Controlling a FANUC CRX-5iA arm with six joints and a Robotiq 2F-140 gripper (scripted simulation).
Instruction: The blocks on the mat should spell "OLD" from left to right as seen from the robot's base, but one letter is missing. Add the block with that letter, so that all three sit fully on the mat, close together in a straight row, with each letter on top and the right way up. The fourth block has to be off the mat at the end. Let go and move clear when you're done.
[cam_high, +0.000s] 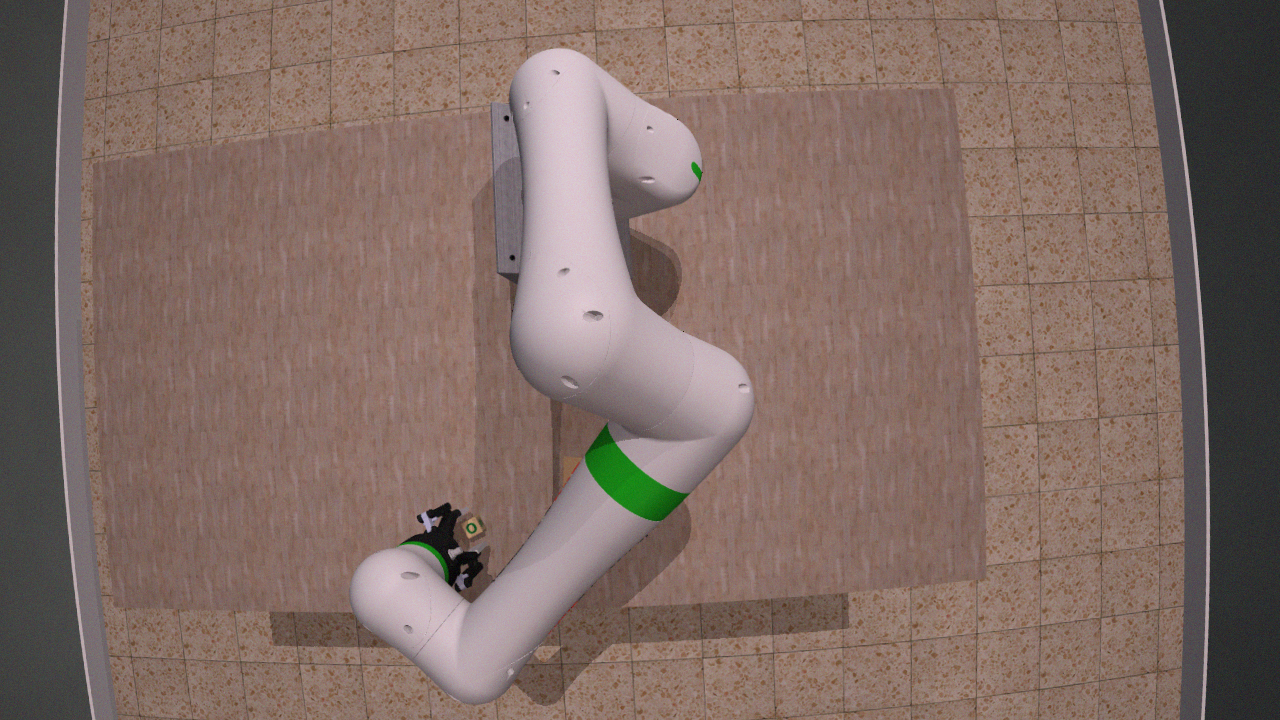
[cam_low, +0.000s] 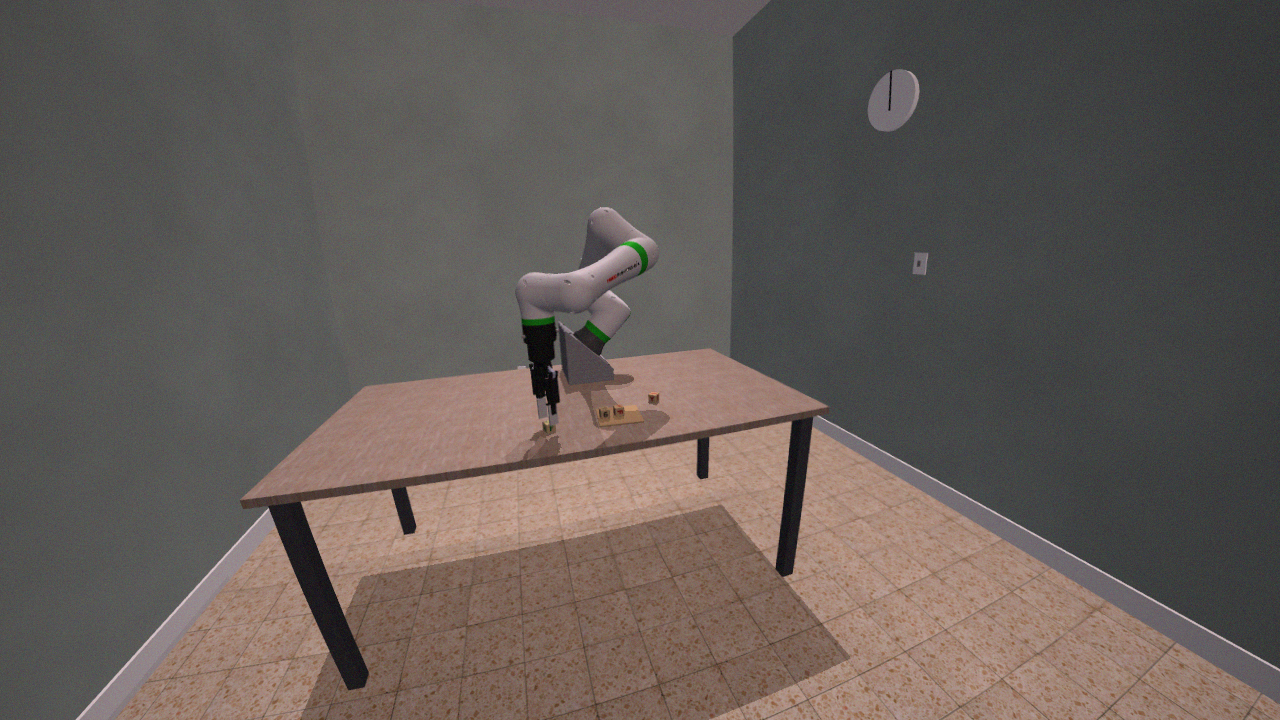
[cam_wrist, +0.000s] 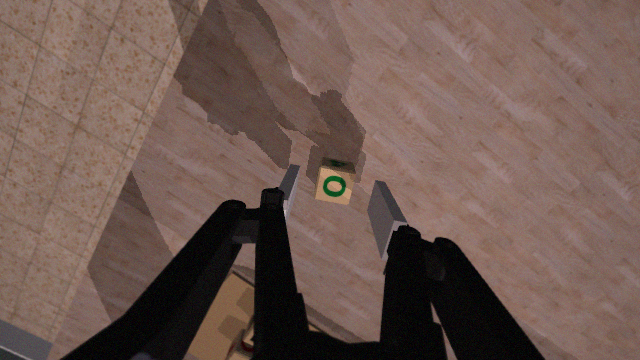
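Now: the mat 40 mm behind my hand, 230 mm to the left of it and 60 mm below it. The rest, counted from my hand: block: 40 mm behind, 180 mm to the left, 40 mm below.
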